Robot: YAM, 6 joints.
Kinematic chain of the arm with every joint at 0, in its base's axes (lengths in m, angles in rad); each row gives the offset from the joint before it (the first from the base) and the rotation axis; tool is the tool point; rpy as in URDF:
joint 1: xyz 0 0 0.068 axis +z
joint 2: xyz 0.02 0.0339 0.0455 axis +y
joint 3: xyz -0.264 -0.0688 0 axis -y
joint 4: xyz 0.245 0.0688 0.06 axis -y
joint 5: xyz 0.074 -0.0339 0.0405 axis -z
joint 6: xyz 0.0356 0 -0.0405 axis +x
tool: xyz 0 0 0 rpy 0 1.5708 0
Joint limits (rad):
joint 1: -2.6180..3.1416
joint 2: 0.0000..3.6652
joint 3: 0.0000..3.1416
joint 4: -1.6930..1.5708
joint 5: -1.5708..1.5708
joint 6: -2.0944..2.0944
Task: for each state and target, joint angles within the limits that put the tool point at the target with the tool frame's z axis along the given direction. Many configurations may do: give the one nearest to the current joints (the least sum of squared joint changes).
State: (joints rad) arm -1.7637 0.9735 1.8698 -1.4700 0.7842 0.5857
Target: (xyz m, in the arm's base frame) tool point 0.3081 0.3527 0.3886 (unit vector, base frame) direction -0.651 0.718 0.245
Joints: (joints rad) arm -2.3625 0.2523 2.6238 -0.6338 1.3196 0.5857
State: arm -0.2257 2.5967 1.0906 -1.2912 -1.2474 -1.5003
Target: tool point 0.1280 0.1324 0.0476 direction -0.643 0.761 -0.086
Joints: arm 0.6093 2.1118 0.6321 -0.9088 -1.4447 -1.5003
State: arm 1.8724 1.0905 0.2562 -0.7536 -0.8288 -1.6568
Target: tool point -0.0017 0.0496 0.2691 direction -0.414 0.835 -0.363
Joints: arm 0.9904 0.2379 0.6418 -1.0602 -0.9339 -1.6568
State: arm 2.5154 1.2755 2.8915 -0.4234 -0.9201 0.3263
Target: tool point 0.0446 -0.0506 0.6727 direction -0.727 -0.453 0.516
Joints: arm 2.6867 1.0924 2.5255 -0.5839 -0.8130 0.3263
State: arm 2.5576 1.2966 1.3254 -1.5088 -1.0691 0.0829
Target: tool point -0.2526 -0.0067 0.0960 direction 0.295 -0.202 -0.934
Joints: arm 3.1397 1.8627 0.9014 -0.9158 -0.2028 0.0829
